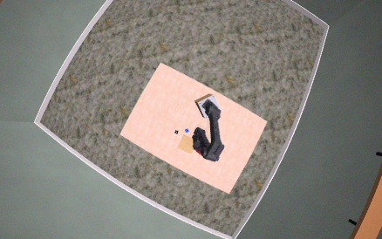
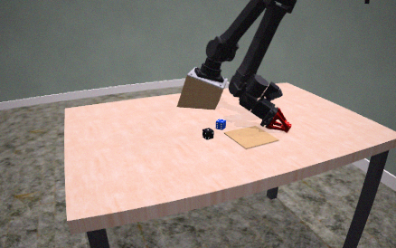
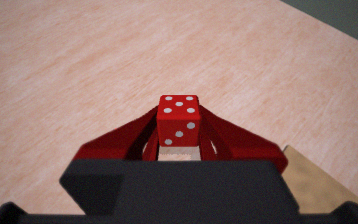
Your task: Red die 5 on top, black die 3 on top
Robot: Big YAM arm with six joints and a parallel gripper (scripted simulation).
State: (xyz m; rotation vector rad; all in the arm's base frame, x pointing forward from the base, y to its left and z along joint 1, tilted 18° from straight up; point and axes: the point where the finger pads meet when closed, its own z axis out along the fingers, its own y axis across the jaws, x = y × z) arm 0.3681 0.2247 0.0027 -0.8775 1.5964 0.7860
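Right now the red die is right at my hand. From my hand the other things lie so: black die: 300 mm to the right; blue die: 230 mm to the right, 70 mm behind; tan mat: 150 mm to the right, 20 mm ahead, 10 mm below.
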